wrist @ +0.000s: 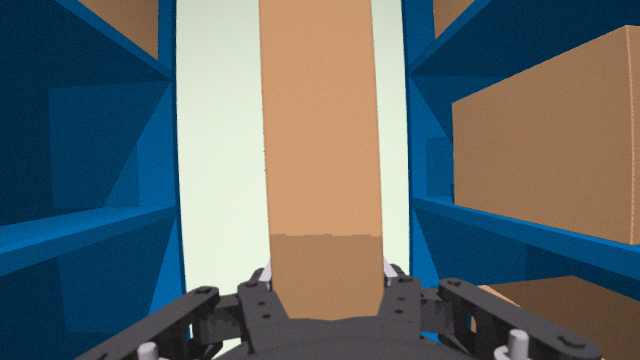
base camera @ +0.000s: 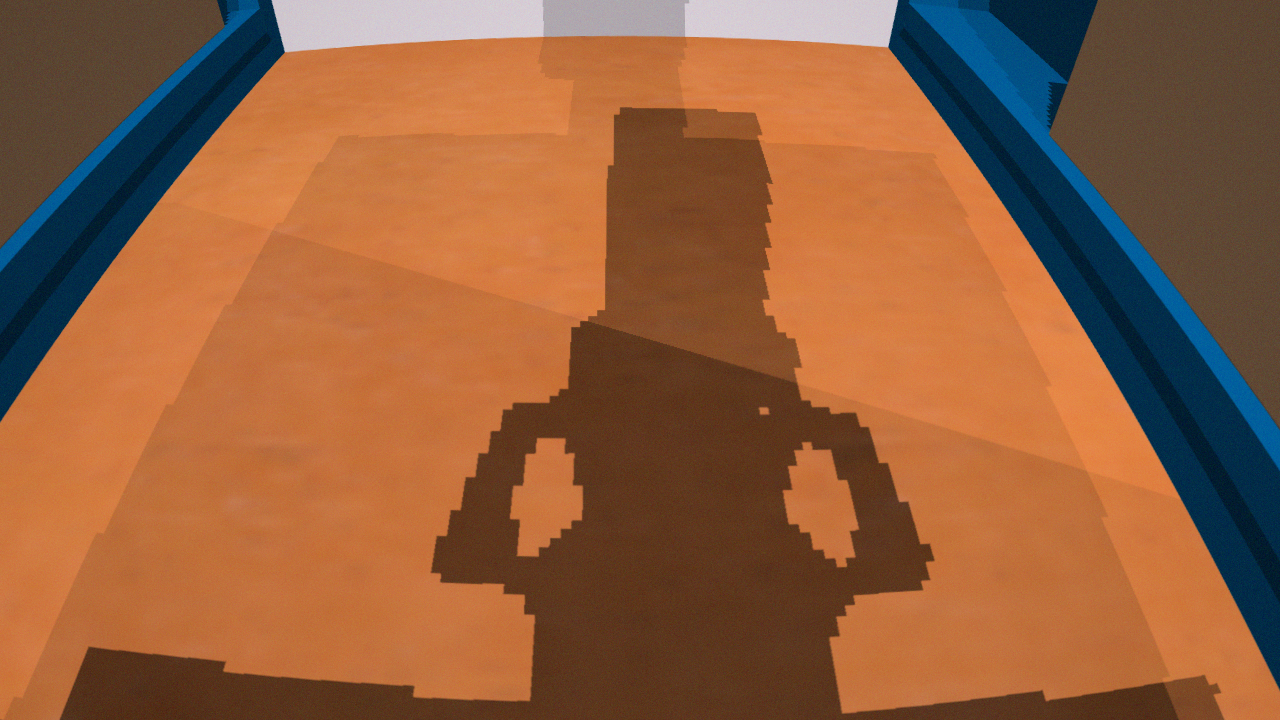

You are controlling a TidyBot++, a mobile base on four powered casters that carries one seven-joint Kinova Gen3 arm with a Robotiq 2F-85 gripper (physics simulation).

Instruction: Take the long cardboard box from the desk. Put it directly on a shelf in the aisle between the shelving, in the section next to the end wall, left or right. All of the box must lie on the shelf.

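Places are measured from the arm's base along level axes (x ahead, y left, z up), in metres.
Where they show: gripper, fingertip midpoint: (wrist: 326,274).
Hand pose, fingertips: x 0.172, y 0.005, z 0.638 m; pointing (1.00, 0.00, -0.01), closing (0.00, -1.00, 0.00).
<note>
Things, the pixels of their top centre, and the offset from my fingertips. "spot": a spot on its surface instead. Level surfaces: height alone.
- left shelving's middle shelf, surface spot: (wrist: 90,230) spot: dx +0.386, dy +0.474, dz -0.047 m
- right shelving's middle shelf, surface spot: (wrist: 525,227) spot: dx +0.305, dy -0.347, dz -0.049 m
- cardboard box, top centre: (wrist: 570,80) dx +0.377, dy -0.508, dz +0.226 m
- orange aisle floor, surface height: dz -1.034 m
- upper-left box, surface spot: (wrist: 130,22) spot: dx +0.582, dy +0.505, dz +0.479 m
- upper-right box, surface spot: (wrist: 447,15) spot: dx +0.587, dy -0.351, dz +0.463 m
- lower-right box, top centre: (wrist: 610,323) dx +0.286, dy -0.513, dz -0.231 m
The long cardboard box (wrist: 322,150) is held in my gripper (wrist: 326,274) and reaches forward and up, out of the top of the wrist view. My gripper is shut on its near end, one finger on each side. The left shelving's middle shelf (wrist: 90,230) shows at the left in the wrist view, with no box seen on the part in view. The right shelving's middle shelf (wrist: 525,227) carries another cardboard box (wrist: 545,145). The end wall (wrist: 220,150) (base camera: 402,22) stands straight ahead, behind the held box. The held box and gripper do not show in the base view, but their shadow does.
Blue shelf bases (base camera: 134,192) (base camera: 1087,223) run along both sides of the orange aisle floor (base camera: 402,358). Brown boxes (base camera: 98,89) (base camera: 1181,179) stand low on both sides. An upper-left box (wrist: 130,22), an upper-right box (wrist: 447,15) and a lower-right box (wrist: 575,305) also show in the wrist view.
</note>
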